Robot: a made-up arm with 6 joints. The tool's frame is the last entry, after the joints. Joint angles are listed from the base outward.
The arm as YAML. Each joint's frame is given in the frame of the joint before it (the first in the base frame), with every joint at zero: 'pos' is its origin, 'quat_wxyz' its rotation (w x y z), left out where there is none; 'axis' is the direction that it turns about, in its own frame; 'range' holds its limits. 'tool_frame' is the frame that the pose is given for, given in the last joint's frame.
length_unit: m
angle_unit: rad
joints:
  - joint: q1
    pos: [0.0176, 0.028, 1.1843]
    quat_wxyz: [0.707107, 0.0, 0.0, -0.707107]
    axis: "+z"
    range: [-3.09, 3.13]
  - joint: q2
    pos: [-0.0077, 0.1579, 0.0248]
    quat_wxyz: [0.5, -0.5, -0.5, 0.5]
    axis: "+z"
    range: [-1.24, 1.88]
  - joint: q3
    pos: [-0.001, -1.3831, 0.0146]
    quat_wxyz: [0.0, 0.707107, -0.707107, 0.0]
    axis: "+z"
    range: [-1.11, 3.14]
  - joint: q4
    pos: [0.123, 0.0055, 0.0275]
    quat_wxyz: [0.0, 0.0, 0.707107, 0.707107]
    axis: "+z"
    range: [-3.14, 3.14]
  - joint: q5
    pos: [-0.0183, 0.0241, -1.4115]
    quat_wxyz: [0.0, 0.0, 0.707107, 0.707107]
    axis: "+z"
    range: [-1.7, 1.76]
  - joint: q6
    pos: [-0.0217, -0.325, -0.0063]
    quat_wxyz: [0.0, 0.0, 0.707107, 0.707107]
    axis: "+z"
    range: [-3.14, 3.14]
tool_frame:
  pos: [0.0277, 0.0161, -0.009]
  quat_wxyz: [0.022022, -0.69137, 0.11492, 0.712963]
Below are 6 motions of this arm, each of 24 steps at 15 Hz.
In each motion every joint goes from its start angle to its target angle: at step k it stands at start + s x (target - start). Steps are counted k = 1, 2, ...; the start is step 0. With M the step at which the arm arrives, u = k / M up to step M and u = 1 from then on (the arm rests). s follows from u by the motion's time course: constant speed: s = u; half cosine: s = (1 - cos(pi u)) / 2; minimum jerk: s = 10 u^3 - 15 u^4 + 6 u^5.
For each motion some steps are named. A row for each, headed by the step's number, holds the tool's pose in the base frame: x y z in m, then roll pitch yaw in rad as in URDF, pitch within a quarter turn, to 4 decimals.
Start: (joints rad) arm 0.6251 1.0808 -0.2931 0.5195 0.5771 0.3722
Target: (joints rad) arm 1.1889 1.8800 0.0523 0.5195 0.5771 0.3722
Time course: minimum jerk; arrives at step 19
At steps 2, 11, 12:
2: 1.6032 1.2350 0.2292 -0.1709 0.8366 1.2382
11: 0.8983 1.4397 -0.5542 0.1625 1.0515 1.8691
12: 0.7867 1.4163 -0.6570 0.2289 1.0766 1.9778

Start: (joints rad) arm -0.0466 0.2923 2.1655 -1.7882 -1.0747 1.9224
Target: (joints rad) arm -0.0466 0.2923 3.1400 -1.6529 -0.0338 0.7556
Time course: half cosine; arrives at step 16
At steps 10, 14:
10: -0.8882 0.1864 3.4203 -2.1245 -0.3894 2.6248
14: -1.0919 0.1143 3.0251 -2.0518 -0.1971 2.9692

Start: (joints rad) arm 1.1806 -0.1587 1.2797 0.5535 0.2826 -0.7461
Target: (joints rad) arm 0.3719 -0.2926 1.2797 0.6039 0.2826 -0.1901
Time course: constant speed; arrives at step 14
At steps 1, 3, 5, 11, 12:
1: -0.0148 -0.0014 4.3231 -1.8129 -1.2477 -2.9969
3: -0.0486 -0.0496 4.3189 -1.9084 -1.2380 -3.1072
5: -0.0938 -0.0897 4.3135 -2.0041 -1.2293 3.0660
11: -0.2803 -0.1431 4.2900 -2.2959 -1.2091 2.7401
12: -0.3162 -0.1404 4.2850 -2.3454 -1.2066 2.6867

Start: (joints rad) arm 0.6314 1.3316 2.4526 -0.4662 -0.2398 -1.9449
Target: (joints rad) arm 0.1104 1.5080 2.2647 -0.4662 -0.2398 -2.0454
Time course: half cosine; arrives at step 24
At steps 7, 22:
7: 2.0009 1.2420 3.0127 2.6376 -0.8866 0.5016
22: 2.7398 0.3997 2.5324 2.7088 -0.5898 0.0936

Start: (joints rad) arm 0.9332 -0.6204 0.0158 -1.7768 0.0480 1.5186
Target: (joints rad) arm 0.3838 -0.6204 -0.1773 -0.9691 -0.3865 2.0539
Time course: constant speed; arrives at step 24
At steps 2, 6, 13, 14, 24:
2: 0.4873 0.5808 3.4065 0.2563 -0.6753 1.0266
6: 0.5466 0.5686 3.3642 -0.0144 -0.6088 1.0299
13: 0.6536 0.5316 3.2761 -0.4394 -0.4425 0.9864
14: 0.6691 0.5243 3.2620 -0.4953 -0.4147 0.9749
24: 0.8196 0.4162 3.1029 -1.0085 -0.1025 0.7948

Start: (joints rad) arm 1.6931 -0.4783 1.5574 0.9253 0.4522 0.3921
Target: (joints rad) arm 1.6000 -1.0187 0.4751 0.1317 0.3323 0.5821
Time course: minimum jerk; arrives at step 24
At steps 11, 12, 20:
11: 0.1116 -1.3490 3.8847 2.8282 -0.9970 -2.1093
12: 0.1085 -1.3228 3.8724 2.8811 -1.0348 -2.1124
20: 0.0902 -1.0996 3.6993 -3.0167 -1.2884 -2.2210

